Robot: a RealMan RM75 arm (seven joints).
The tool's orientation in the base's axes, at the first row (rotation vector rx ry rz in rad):
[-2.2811, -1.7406, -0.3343]
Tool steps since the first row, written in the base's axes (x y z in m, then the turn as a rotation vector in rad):
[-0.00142, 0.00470, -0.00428, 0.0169, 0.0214, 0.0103]
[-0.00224, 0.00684, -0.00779, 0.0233, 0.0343, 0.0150]
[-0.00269, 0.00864, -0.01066, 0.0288, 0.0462, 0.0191]
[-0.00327, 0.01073, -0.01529, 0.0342, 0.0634, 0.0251]
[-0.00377, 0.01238, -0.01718, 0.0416, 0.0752, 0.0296]
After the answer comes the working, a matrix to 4 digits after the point.
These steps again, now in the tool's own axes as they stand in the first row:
[0.00248, -0.00230, 0.00556, 0.0272, 0.0103, -0.0020]
[0.00305, -0.00343, 0.00956, 0.0421, 0.0129, -0.0020]
[0.00362, -0.00415, 0.01285, 0.0557, 0.0149, -0.0017]
[0.00384, -0.00496, 0.01790, 0.0747, 0.0154, -0.0014]
[0.00458, -0.00574, 0.02022, 0.0888, 0.0193, -0.0015]

The tool's axes in the first row as the columns of a matrix, in the base's axes (rounded; the answer above uses it unrounded):
[0.2591, 0.9654, 0.0291]
[0.9075, -0.2536, 0.3348]
[0.3306, -0.0603, -0.9418]

